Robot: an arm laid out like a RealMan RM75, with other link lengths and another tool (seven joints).
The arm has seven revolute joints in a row. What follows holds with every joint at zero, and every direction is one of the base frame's. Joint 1 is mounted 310.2 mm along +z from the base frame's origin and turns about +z. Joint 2 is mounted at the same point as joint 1 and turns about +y. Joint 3 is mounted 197.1 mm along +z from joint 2 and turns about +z. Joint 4 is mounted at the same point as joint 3 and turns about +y. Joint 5 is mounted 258.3 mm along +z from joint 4 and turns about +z. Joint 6 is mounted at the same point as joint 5 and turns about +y. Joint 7 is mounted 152.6 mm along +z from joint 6 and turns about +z. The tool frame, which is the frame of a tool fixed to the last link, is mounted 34 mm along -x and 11 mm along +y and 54 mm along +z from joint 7; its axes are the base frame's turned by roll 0, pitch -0.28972 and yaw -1.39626 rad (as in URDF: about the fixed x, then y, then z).
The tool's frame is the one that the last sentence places.
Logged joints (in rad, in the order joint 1, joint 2, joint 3, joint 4, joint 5, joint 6, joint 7), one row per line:
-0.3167, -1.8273, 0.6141, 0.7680, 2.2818, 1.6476, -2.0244
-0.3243, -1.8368, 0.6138, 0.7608, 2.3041, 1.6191, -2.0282
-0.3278, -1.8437, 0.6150, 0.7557, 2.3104, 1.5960, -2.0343
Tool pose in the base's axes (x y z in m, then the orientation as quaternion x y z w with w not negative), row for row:
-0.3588, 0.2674, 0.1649, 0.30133, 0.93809, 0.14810, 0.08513
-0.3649, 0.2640, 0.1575, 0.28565, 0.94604, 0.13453, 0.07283
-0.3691, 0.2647, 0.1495, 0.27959, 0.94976, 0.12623, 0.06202
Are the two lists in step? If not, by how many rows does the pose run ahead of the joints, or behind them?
The pose runs 2 rows behind the joints: the pose in row i belongs to the joints in row i - 2.
